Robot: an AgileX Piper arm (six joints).
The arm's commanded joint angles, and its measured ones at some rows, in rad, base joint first. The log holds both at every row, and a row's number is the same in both.
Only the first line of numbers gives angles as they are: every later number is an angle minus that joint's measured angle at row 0.
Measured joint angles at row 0: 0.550, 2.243, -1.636, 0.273, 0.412, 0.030
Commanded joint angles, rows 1 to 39: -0.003, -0.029, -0.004, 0.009, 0.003, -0.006; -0.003, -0.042, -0.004, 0.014, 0.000, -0.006; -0.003, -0.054, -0.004, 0.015, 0.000, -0.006; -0.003, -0.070, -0.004, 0.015, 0.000, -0.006; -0.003, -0.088, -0.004, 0.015, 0.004, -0.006; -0.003, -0.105, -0.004, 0.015, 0.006, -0.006; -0.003, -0.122, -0.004, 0.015, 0.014, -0.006; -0.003, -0.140, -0.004, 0.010, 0.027, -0.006; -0.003, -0.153, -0.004, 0.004, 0.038, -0.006; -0.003, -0.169, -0.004, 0.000, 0.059, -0.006; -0.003, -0.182, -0.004, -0.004, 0.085, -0.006; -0.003, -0.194, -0.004, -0.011, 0.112, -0.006; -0.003, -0.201, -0.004, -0.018, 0.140, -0.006; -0.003, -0.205, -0.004, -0.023, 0.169, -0.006; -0.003, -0.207, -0.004, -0.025, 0.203, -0.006; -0.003, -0.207, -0.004, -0.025, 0.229, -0.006; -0.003, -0.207, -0.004, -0.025, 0.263, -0.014; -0.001, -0.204, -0.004, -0.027, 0.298, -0.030; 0.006, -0.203, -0.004, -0.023, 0.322, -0.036; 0.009, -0.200, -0.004, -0.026, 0.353, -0.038; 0.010, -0.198, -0.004, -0.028, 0.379, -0.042; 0.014, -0.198, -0.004, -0.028, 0.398, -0.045; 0.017, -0.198, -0.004, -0.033, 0.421, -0.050; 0.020, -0.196, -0.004, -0.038, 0.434, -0.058; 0.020, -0.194, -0.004, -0.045, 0.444, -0.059; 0.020, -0.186, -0.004, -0.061, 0.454, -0.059; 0.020, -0.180, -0.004, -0.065, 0.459, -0.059; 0.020, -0.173, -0.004, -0.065, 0.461, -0.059; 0.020, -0.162, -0.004, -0.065, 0.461, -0.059; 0.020, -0.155, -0.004, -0.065, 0.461, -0.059; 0.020, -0.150, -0.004, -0.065, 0.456, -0.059; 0.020, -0.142, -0.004, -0.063, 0.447, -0.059; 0.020, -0.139, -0.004, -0.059, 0.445, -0.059; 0.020, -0.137, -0.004, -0.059, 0.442, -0.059; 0.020, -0.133, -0.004, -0.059, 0.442, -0.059; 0.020, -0.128, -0.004, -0.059, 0.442, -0.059; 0.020, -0.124, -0.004, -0.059, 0.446, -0.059; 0.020, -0.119, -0.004, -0.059, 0.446, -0.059; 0.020, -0.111, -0.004, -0.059, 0.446, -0.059
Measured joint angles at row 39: 0.022, -0.125, 0.000, -0.054, 0.452, -0.051
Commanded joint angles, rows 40 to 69: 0.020, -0.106, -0.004, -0.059, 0.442, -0.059; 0.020, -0.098, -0.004, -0.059, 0.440, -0.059; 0.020, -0.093, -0.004, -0.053, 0.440, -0.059; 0.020, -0.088, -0.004, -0.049, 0.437, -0.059; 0.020, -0.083, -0.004, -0.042, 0.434, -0.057; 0.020, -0.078, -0.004, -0.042, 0.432, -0.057; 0.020, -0.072, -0.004, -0.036, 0.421, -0.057; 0.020, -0.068, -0.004, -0.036, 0.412, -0.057; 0.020, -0.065, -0.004, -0.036, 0.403, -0.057; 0.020, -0.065, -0.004, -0.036, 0.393, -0.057; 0.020, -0.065, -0.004, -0.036, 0.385, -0.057; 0.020, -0.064, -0.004, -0.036, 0.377, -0.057; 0.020, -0.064, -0.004, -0.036, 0.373, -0.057; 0.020, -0.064, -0.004, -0.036, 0.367, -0.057; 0.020, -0.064, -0.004, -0.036, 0.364, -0.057; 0.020, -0.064, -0.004, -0.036, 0.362, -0.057; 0.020, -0.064, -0.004, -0.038, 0.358, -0.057; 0.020, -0.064, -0.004, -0.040, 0.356, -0.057; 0.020, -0.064, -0.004, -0.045, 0.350, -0.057; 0.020, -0.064, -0.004, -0.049, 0.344, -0.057; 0.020, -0.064, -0.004, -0.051, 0.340, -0.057; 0.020, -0.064, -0.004, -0.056, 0.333, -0.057; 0.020, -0.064, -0.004, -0.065, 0.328, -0.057; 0.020, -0.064, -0.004, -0.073, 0.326, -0.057; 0.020, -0.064, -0.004, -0.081, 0.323, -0.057; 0.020, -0.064, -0.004, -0.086, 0.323, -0.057; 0.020, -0.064, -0.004, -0.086, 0.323, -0.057; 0.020, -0.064, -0.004, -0.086, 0.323, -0.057; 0.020, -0.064, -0.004, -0.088, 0.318, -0.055; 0.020, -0.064, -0.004, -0.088, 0.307, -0.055
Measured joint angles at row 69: 0.022, -0.060, 0.000, -0.072, 0.334, -0.053
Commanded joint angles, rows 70 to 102: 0.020, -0.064, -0.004, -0.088, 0.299, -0.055; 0.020, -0.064, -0.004, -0.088, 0.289, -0.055; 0.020, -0.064, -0.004, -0.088, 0.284, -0.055; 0.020, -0.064, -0.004, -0.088, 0.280, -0.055; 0.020, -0.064, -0.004, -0.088, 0.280, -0.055; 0.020, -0.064, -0.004, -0.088, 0.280, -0.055; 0.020, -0.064, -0.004, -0.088, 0.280, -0.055; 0.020, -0.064, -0.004, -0.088, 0.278, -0.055; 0.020, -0.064, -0.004, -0.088, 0.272, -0.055; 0.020, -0.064, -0.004, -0.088, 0.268, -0.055; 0.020, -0.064, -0.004, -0.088, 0.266, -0.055; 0.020, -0.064, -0.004, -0.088, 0.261, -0.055; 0.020, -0.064, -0.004, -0.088, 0.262, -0.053; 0.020, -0.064, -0.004, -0.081, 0.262, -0.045; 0.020, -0.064, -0.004, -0.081, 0.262, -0.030; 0.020, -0.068, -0.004, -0.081, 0.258, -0.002; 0.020, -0.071, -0.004, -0.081, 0.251, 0.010; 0.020, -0.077, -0.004, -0.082, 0.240, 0.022; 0.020, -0.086, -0.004, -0.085, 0.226, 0.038; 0.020, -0.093, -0.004, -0.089, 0.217, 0.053; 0.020, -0.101, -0.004, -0.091, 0.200, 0.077; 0.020, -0.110, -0.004, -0.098, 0.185, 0.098; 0.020, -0.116, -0.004, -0.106, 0.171, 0.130; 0.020, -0.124, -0.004, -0.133, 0.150, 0.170; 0.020, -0.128, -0.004, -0.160, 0.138, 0.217; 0.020, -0.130, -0.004, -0.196, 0.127, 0.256; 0.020, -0.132, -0.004, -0.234, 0.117, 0.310; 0.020, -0.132, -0.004, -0.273, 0.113, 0.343; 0.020, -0.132, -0.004, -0.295, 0.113, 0.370; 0.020, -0.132, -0.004, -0.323, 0.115, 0.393; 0.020, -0.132, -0.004, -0.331, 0.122, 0.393; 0.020, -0.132, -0.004, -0.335, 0.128, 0.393; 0.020, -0.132, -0.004, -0.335, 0.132, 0.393
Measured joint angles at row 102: 0.022, -0.124, 0.000, -0.282, 0.125, 0.357
